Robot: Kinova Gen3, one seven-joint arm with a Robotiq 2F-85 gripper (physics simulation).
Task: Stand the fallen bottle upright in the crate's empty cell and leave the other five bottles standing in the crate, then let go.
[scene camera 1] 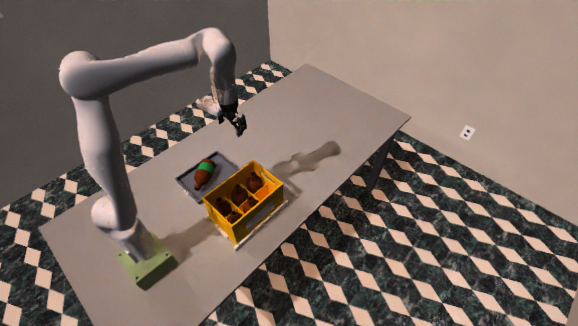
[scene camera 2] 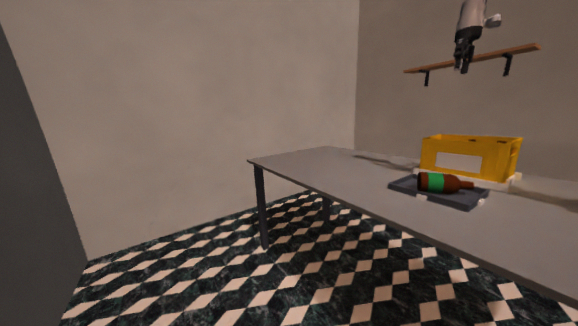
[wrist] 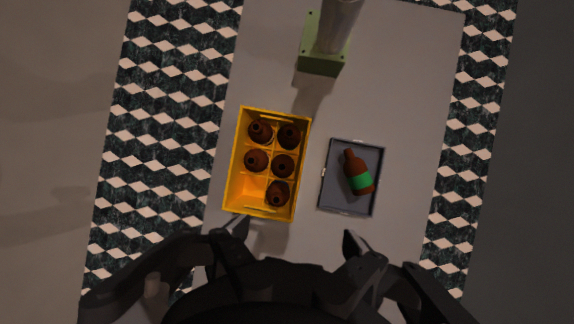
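Pixels of known places: gripper, fingertip midpoint: (scene camera 1: 230, 129) (scene camera 2: 460, 72) (wrist: 295, 231); arm's base, origin of the base link: (scene camera 1: 144, 249) (wrist: 331, 39).
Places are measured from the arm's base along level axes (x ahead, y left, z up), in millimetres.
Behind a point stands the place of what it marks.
The fallen brown bottle with a green band (scene camera 1: 204, 172) @(x 378, y 165, z -20 mm) (scene camera 2: 437, 183) @(x 375, y 225, z -43 mm) (wrist: 359, 175) @(x 386, y 181, z -17 mm) lies on its side in the grey tray, its neck toward the robot's base. The yellow crate (scene camera 1: 241, 231) @(x 309, y -198, z -6 mm) (scene camera 2: 500, 162) @(x 283, y -15, z 9 mm) (wrist: 226, 185) @(x 484, y -191, z 80 mm) stands beside the tray. In the wrist view, five brown bottles stand upright in it, and the empty cell (wrist: 254, 185) @(x 501, y -149, z -87 mm) is at the lower left, next to a standing bottle (wrist: 277, 194) @(x 482, y -58, z 66 mm). In scene camera 2 the crate's wall hides most of its inside. My gripper (scene camera 1: 241, 131) (scene camera 2: 462, 69) @(x 449, y -31, z 348 mm) (wrist: 295, 231) @(x 449, y -31, z 348 mm) is open and empty, high above the table, apart from bottle and crate.
The low-rimmed grey tray (scene camera 1: 187, 191) @(x 272, y 167, z -70 mm) (scene camera 2: 400, 187) @(x 471, y 280, z -74 mm) (wrist: 325, 200) @(x 500, y 113, z -90 mm) lies close beside the crate. The table (scene camera 1: 310, 100) @(x 1189, y 234, z -95 mm) (scene camera 2: 320, 170) @(x 901, y 310, z -95 mm) (wrist: 400, 90) @(x 51, y 296, z -95 mm) carries the robot's green base block (scene camera 1: 150, 270) @(x -22, y -86, z -4 mm) (wrist: 320, 65) @(x 62, y -13, z -37 mm). A wooden wall shelf (scene camera 2: 520, 50) shows behind the arm.
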